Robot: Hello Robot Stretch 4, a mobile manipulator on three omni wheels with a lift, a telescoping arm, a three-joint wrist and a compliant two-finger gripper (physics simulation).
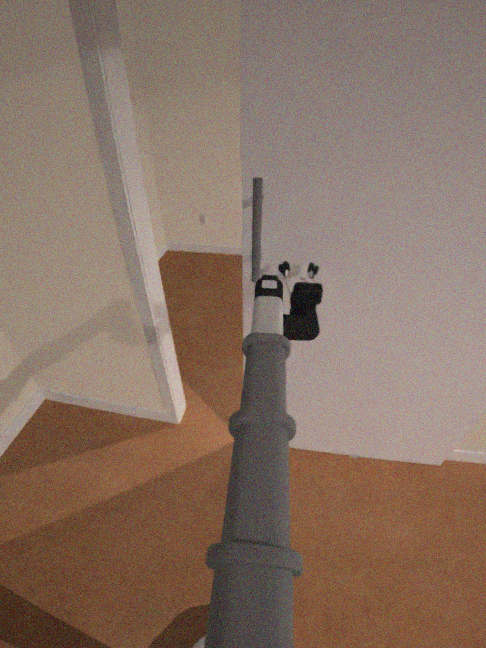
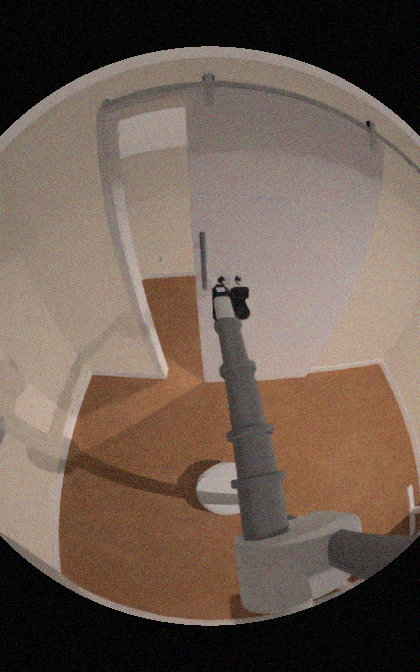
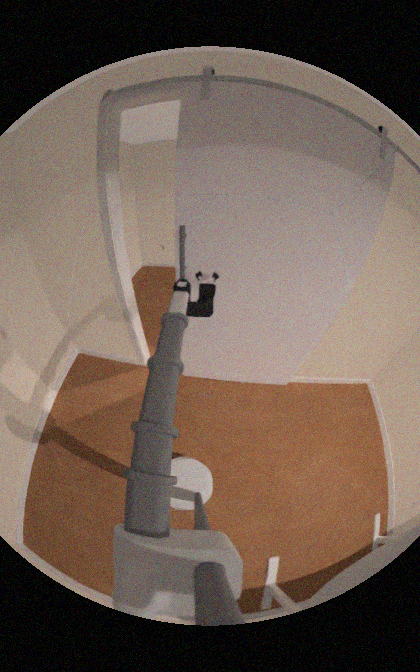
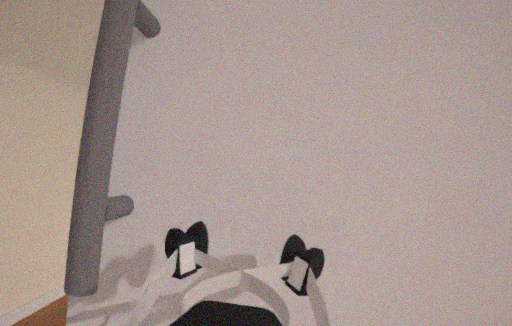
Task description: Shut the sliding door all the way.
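Where they show: gripper, fingertip midpoint: (image 1: 298, 265) (image 2: 228, 277) (image 3: 206, 273) (image 4: 245, 246); robot's base, origin of the base link: (image 2: 225, 487) (image 3: 184, 482).
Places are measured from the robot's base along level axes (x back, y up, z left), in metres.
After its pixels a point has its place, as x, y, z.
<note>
The pale sliding door (image 1: 366, 209) {-0.966, 1.262, -0.261} (image 2: 290, 225) {-0.954, 1.387, -0.399} (image 3: 275, 225) {-0.955, 1.387, -0.387} (image 4: 350, 125) {-0.974, 1.203, -0.165} hangs partly open, with a gap between its left edge and the white jamb (image 1: 128, 157) {-1.125, 1.365, 0.468} (image 2: 124, 225) {-1.138, 1.397, 0.467} (image 3: 116, 240) {-1.108, 1.228, 0.469}. A grey vertical bar handle (image 1: 256, 230) {-0.920, 1.204, 0.042} (image 2: 203, 260) {-0.921, 1.200, 0.040} (image 3: 182, 250) {-0.923, 1.217, 0.036} (image 4: 95, 150) {-0.922, 1.150, 0.036} stands off the door near its left edge on two posts. My gripper (image 1: 298, 269) {-0.946, 1.088, -0.086} (image 2: 229, 279) {-0.946, 1.088, -0.086} (image 3: 207, 276) {-0.946, 1.088, -0.086} (image 4: 245, 246) {-0.946, 1.088, -0.086} is open and empty in front of the door panel, right of the handle's lower end. Both fingers are right of the bar, apart from it, and casting shadows on the door.
A grey rail (image 2: 280, 92) (image 3: 280, 86) runs above the door. Through the gap, brown floor (image 1: 204, 324) {-2.009, -0.027, 0.503} and a beige wall show. Walls with white baseboards stand left and right. A white round object (image 2: 215, 480) {-0.069, 0.187, 0.067} (image 3: 200, 472) {-0.089, 0.186, -0.116} is low beside my arm (image 2: 255, 450) {-0.133, 1.209, 0.001} (image 3: 150, 450) {-0.129, 1.209, -0.003}.
</note>
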